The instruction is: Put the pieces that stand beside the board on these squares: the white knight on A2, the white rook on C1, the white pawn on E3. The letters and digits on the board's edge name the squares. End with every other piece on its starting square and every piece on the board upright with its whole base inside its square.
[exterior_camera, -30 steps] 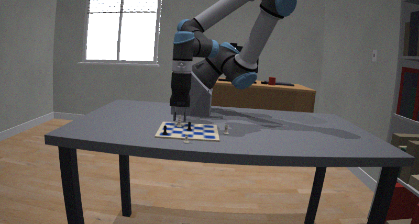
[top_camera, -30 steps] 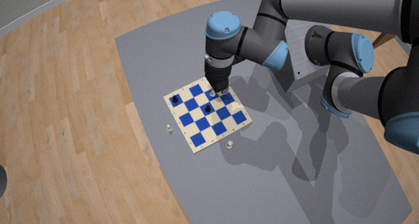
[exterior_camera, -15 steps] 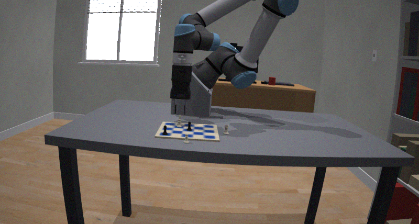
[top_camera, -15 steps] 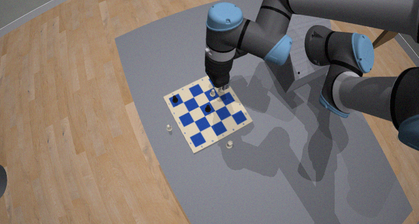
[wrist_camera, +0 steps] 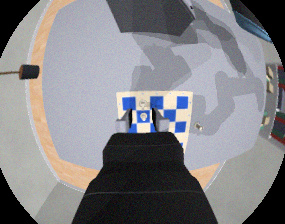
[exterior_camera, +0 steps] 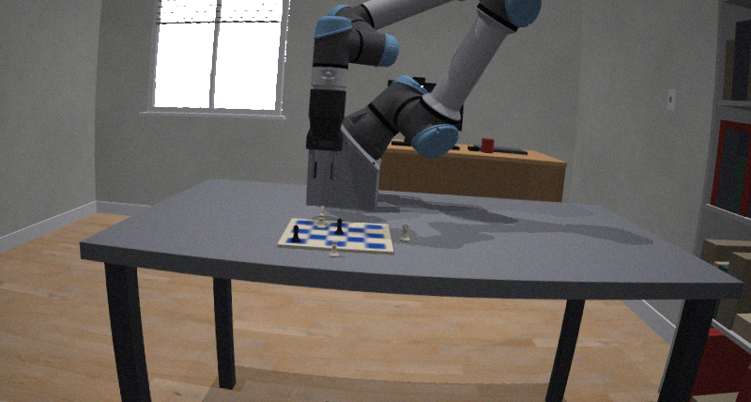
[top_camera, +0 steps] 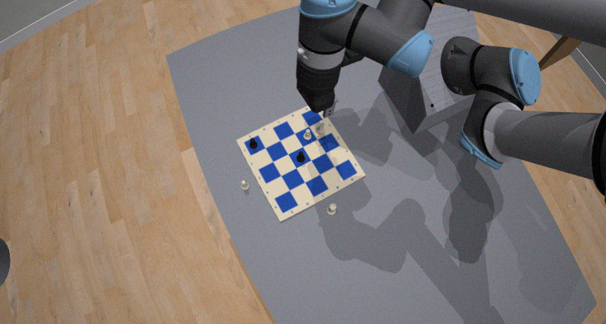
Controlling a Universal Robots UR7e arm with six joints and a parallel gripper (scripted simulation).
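Now: the white rook 180 mm to the left of my hand, 110 mm below it and 60 mm ahead of it. Also, from my hand: chessboard: 120 mm below, 70 mm ahead, 40 mm to the left; white knight: 100 mm below.
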